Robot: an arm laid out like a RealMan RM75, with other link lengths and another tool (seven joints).
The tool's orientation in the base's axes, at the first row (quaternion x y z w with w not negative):
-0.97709, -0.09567, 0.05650, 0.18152
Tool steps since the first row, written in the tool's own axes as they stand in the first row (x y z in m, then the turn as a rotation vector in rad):
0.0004, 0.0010, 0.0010, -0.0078, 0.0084, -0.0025
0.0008, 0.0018, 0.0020, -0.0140, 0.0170, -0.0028
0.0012, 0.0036, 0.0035, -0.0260, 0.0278, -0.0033
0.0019, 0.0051, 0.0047, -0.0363, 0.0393, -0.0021
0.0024, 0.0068, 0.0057, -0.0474, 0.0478, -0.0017
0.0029, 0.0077, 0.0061, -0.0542, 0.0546, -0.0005
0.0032, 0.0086, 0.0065, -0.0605, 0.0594, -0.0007
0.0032, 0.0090, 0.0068, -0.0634, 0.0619, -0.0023
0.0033, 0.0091, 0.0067, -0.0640, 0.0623, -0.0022
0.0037, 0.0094, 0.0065, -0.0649, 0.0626, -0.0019
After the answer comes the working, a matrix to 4 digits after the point.
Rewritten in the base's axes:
0.0004, -0.0005, -0.0013, -0.0058, -0.0102, -0.0002
0.0008, -0.0008, -0.0026, -0.0104, -0.0194, -0.0026
0.0013, -0.0018, -0.0047, -0.0203, -0.0320, -0.0051
0.0020, -0.0027, -0.0064, -0.0286, -0.0442, -0.0097
0.0026, -0.0038, -0.0080, -0.0380, -0.0542, -0.0123
0.0032, -0.0044, -0.0087, -0.0437, -0.0614, -0.0154
0.0036, -0.0050, -0.0094, -0.0490, -0.0672, -0.0165
0.0036, -0.0052, -0.0098, -0.0512, -0.0706, -0.0157
0.0038, -0.0053, -0.0098, -0.0517, -0.0711, -0.0159
0.0042, -0.0056, -0.0097, -0.0526, -0.0714, -0.0162

The tool's axes in the first row as the columns of a matrix, in the base's axes (rounded; the answer above uses it unrounded):
0.9753, 0.1664, -0.1451
0.2075, -0.9158, 0.3439
-0.0757, -0.3655, -0.9277

